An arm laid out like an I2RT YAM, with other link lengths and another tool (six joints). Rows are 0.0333 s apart.
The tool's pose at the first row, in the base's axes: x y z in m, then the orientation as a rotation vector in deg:
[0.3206 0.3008 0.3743 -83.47 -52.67 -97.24]
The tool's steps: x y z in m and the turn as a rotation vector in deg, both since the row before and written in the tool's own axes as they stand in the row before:
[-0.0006 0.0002 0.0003 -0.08 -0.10 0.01]
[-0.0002 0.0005 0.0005 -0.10 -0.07 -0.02]
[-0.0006 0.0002 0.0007 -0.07 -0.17 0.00]
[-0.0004 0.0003 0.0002 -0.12 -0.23 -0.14]
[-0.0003 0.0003 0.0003 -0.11 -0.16 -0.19]
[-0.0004 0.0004 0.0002 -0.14 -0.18 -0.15]
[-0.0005 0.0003 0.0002 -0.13 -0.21 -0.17]
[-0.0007 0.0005 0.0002 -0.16 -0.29 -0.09]
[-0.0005 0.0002 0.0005 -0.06 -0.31 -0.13]
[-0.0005 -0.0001 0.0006 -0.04 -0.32 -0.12]
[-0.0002 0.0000 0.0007 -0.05 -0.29 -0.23]
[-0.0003 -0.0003 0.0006 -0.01 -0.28 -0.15]
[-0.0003 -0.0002 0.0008 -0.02 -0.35 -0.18]
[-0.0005 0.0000 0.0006 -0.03 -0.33 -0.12]
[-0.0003 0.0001 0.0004 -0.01 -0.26 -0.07]
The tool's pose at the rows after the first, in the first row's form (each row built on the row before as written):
[0.3210 0.3010 0.3738 -83.62 -52.66 -97.23]
[0.3217 0.3012 0.3737 -83.75 -52.64 -97.27]
[0.3223 0.3017 0.3732 -83.96 -52.68 -97.22]
[0.3227 0.3017 0.3728 -84.23 -52.84 -97.27]
[0.3231 0.3018 0.3726 -84.41 -53.01 -97.39]
[0.3236 0.3018 0.3723 -84.64 -53.14 -97.49]
[0.3240 0.3018 0.3718 -84.89 -53.31 -97.58]
[0.3246 0.3017 0.3712 -85.26 -53.43 -97.58]
[0.3251 0.3020 0.3708 -85.57 -53.67 -97.53]
[0.3254 0.3026 0.3703 -85.88 -53.92 -97.45]
[0.3258 0.3032 0.3702 -86.14 -54.24 -97.47]
[0.3259 0.3039 0.3699 -86.39 -54.51 -97.41]
[0.3262 0.3047 0.3696 -86.70 -54.84 -97.34]
[0.3266 0.3052 0.3691 -87.02 -55.10 -97.25]
[0.3269 0.3055 0.3688 -87.27 -55.29 -97.15]

